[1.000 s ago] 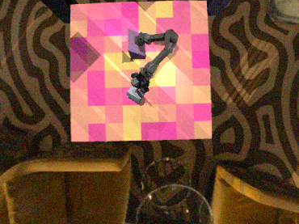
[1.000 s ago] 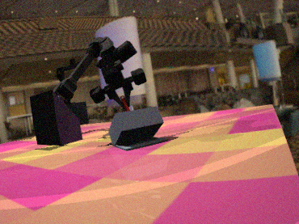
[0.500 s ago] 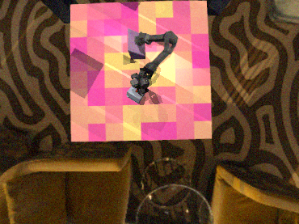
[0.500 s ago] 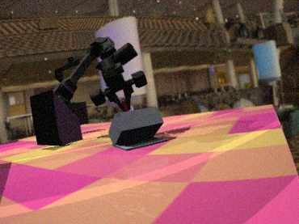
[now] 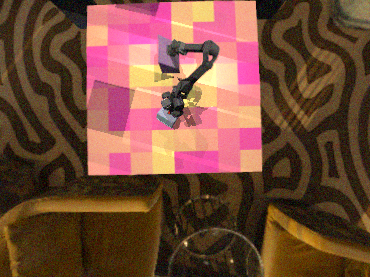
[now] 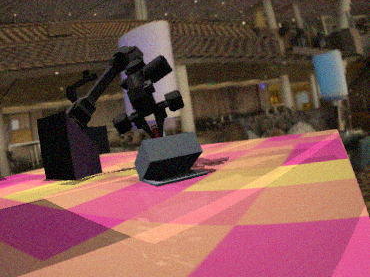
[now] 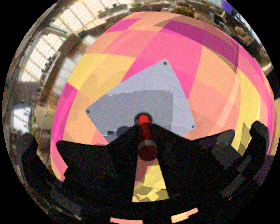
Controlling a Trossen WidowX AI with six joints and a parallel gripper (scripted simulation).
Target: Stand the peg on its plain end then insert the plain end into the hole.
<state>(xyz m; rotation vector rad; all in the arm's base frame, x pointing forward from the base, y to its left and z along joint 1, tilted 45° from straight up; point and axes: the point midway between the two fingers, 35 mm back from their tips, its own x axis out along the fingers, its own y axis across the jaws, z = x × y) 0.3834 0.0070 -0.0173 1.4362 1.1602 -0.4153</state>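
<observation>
Now: the grey sloped panel 4 cm below my gripper tip, 2 cm ahead of it and 1 cm to the right of it. From my gripper tip the other things lie so: red peg 1 cm to the left, 1 cm behind, 1 cm above.
</observation>
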